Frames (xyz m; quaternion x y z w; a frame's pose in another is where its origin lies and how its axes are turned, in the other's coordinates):
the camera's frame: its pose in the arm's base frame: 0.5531 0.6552 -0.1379 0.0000 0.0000 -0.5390 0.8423
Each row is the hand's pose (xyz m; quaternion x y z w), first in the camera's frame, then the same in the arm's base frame.
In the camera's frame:
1: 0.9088 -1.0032 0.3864 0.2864 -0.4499 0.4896 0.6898
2: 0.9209 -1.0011 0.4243 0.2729 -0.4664 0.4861 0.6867
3: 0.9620 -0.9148 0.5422 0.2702 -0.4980 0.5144 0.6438
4: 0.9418 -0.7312 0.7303 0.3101 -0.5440 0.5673 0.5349
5: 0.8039 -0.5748 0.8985 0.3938 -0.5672 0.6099 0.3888
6: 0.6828 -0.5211 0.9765 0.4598 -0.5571 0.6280 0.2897
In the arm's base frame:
1: 0.0229 -0.5903 0.2485 -0.0013 -0.5333 0.0406 0.8449
2: 0.0299 -0.6004 0.2864 -0.0215 -0.5400 0.0393 0.8405
3: 0.1255 -0.6016 0.4043 -0.0408 -0.5651 0.0863 0.8195
4: 0.2837 -0.5063 0.5924 -0.0320 -0.6253 0.1895 0.7563
5: 0.3680 -0.3156 0.7606 0.0260 -0.6900 0.3042 0.6562
6: 0.3660 -0.1831 0.8386 0.0870 -0.7170 0.3728 0.5825

